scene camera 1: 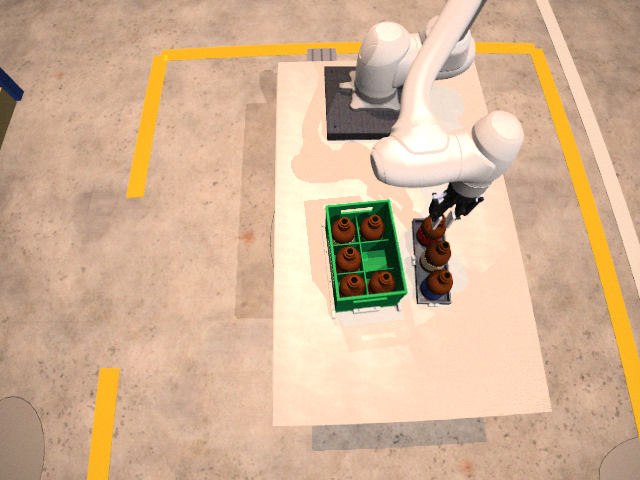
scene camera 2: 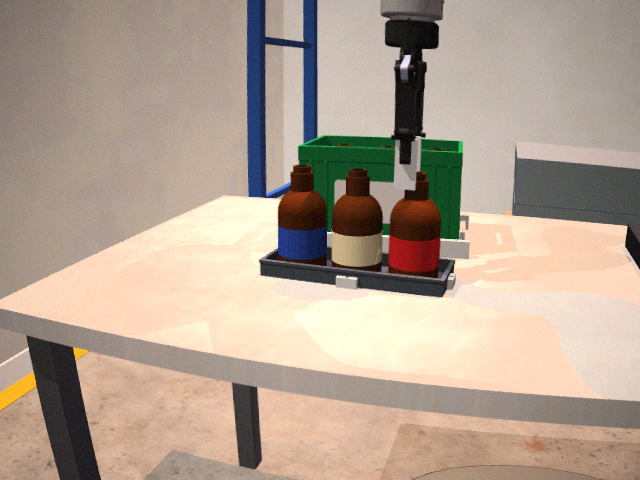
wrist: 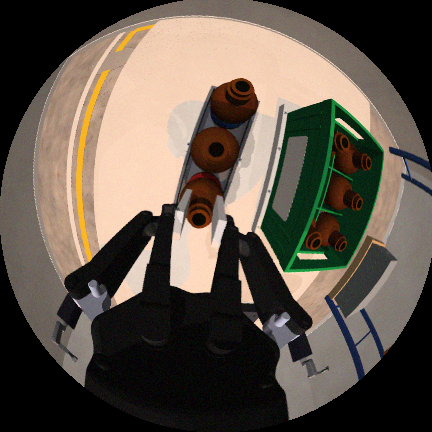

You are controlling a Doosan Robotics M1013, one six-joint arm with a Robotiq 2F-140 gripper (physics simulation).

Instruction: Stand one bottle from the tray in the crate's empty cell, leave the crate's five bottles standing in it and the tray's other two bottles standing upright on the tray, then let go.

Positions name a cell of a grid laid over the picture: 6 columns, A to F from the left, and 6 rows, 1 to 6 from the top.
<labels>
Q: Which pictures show the blue-labelled bottle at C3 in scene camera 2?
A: Scene camera 1, scene camera 2 and the wrist view: all of them.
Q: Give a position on a red-labelled bottle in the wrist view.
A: C3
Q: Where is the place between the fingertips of the gripper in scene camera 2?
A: D3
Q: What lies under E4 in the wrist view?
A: A cream-labelled bottle.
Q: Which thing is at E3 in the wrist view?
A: A red-labelled bottle.
</labels>
